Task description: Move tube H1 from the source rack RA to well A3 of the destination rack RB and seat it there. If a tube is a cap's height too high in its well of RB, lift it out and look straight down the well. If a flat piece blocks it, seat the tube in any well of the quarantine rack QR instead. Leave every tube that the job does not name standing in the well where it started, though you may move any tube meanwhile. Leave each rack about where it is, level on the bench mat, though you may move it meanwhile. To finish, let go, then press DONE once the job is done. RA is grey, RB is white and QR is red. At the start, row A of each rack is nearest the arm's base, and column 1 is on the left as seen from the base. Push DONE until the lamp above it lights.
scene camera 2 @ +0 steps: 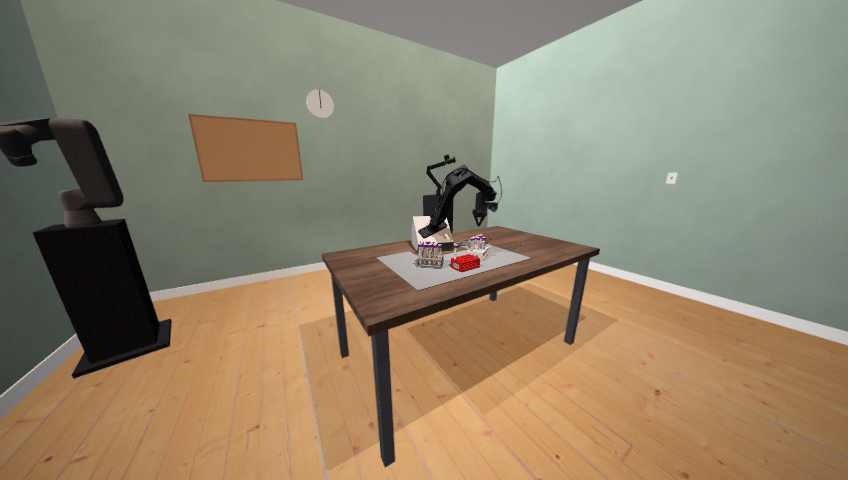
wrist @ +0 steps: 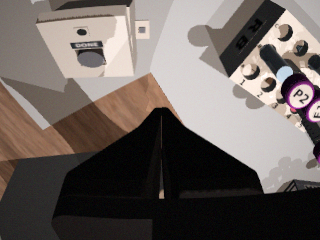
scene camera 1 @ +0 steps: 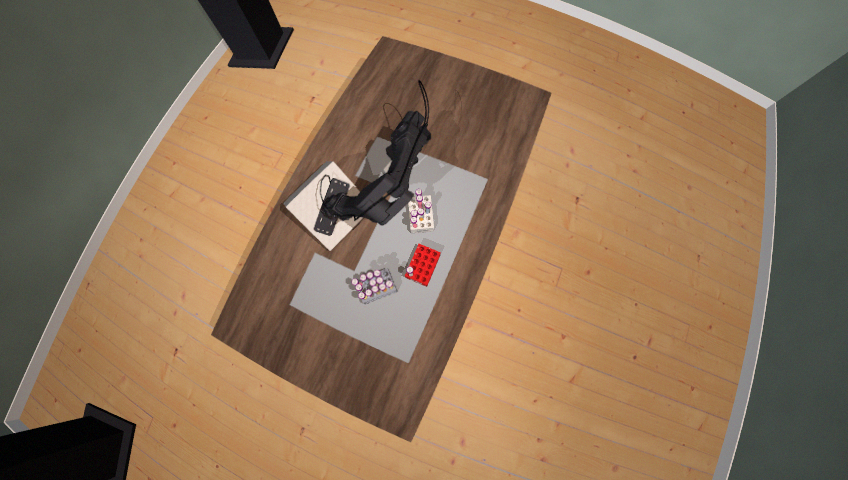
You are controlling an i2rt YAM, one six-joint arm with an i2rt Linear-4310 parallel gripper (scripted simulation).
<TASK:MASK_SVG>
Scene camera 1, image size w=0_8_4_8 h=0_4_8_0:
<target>red rack QR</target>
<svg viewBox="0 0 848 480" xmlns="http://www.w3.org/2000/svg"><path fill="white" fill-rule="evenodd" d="M418 244L409 265L413 267L413 276L410 277L406 272L405 278L427 287L441 252Z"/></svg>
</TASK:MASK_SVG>
